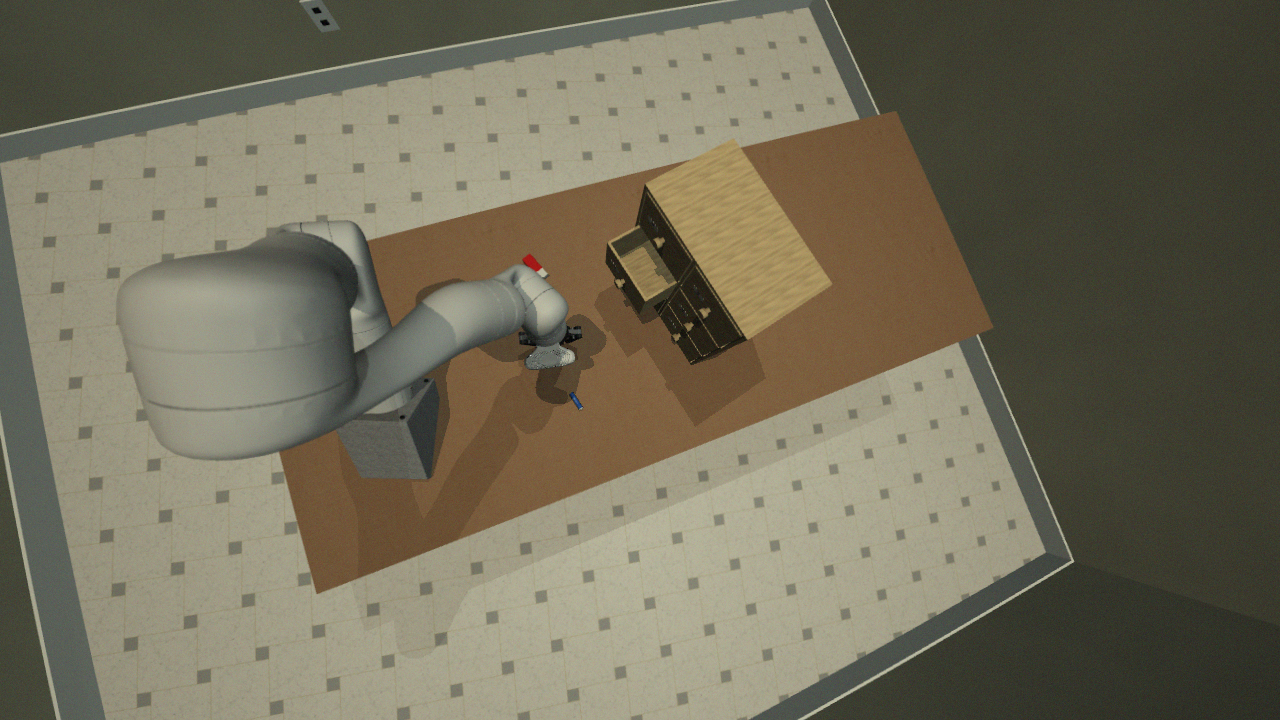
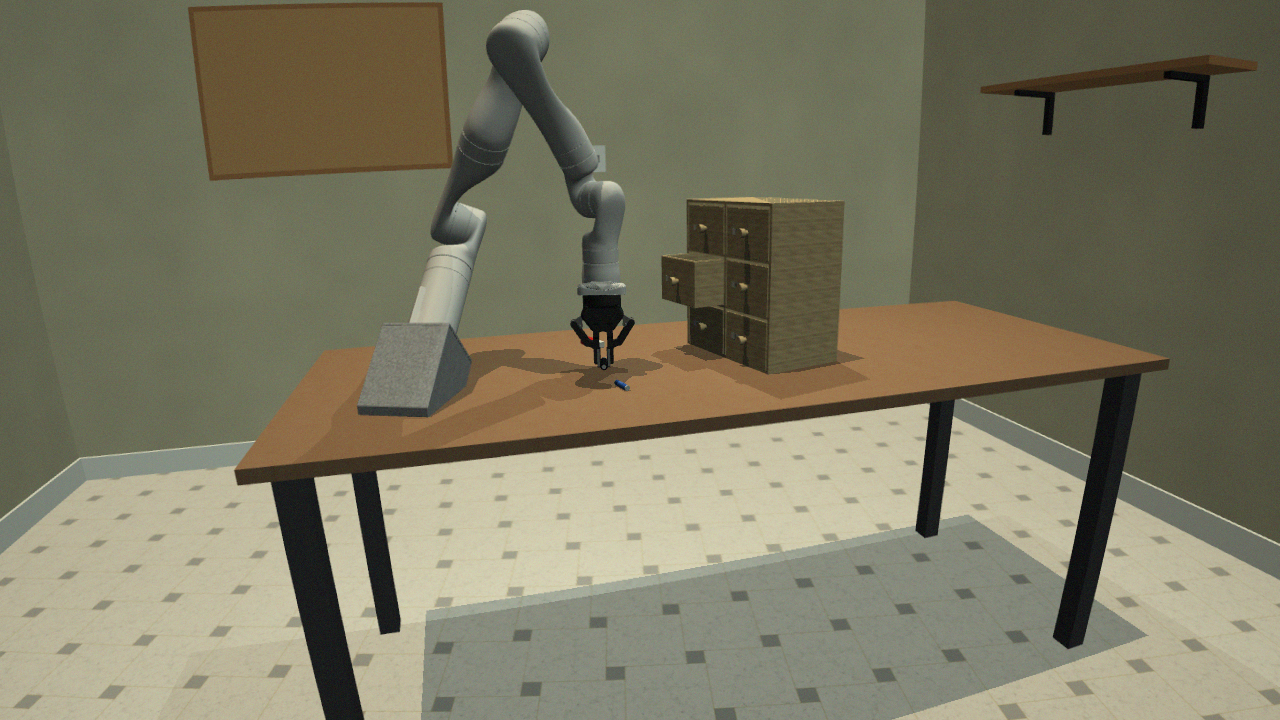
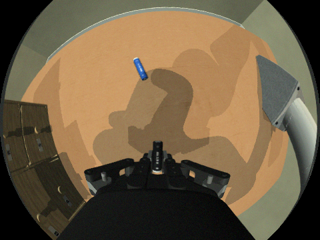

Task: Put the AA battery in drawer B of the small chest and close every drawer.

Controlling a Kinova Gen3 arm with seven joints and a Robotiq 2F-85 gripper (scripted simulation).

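Now: the blue AA battery 14 cm to the right of my hand and 2 cm below it. The rest, counted from my hand: black battery 1 cm below; then white eraser 2 cm ahead, 18 cm to the left, 1 cm below; then drawer 25 cm ahead, 5 cm to the left, 12 cm above.
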